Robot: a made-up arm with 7 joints. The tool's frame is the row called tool.
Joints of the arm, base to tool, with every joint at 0 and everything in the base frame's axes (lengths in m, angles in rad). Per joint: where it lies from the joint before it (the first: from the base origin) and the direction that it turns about. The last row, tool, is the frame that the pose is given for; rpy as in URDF.
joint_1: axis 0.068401 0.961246 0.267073 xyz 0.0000 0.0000 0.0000
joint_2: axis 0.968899 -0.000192 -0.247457 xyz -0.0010 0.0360 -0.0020
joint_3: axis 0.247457 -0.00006 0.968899 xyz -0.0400 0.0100 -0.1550
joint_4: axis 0.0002 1 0.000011 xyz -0.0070 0.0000 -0.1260
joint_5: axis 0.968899 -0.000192 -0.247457 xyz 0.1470 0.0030 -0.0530
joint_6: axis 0.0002 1 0.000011 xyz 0.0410 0.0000 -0.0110
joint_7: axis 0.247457 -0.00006 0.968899 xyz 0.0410 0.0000 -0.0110
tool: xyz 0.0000 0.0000 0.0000 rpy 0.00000 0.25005 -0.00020
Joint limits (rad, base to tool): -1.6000..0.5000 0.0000..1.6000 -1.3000..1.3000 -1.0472..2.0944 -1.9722..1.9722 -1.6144..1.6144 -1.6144..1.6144
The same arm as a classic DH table. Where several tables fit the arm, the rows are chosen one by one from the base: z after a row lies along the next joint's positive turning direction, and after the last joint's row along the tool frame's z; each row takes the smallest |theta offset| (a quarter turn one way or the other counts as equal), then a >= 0, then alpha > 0; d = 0 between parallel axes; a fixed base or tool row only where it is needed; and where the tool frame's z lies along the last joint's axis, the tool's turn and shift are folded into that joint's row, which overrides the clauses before.
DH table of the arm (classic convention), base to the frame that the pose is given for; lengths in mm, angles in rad. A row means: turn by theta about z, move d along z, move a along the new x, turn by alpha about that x. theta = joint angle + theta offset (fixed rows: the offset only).
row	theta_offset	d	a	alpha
base (fixed)	-0.0710	0.0	0.0	-1.3004
joint_1	-1.3111	34.0	-12.0	-1.5708
joint_2	1.2915	-0.9	-10.0	1.5708
joint_3	1.5708	-283.9	24.4	-1.5708
joint_4	1.5708	3.0	15.0	1.5708
joint_5	0.0000	198.0	0.5	-1.5708
joint_6	-1.5708	0.0	42.4	1.5708
joint_7	0.0000	-0.5	0.0	0.0000
Joint limits (rad, base to tool): -1.6000..0.5000 0.0000..1.6000 -1.3000..1.3000 -1.0472..2.0944 -1.9722..1.9722 -1.6144..1.6144 -1.6144..1.6144

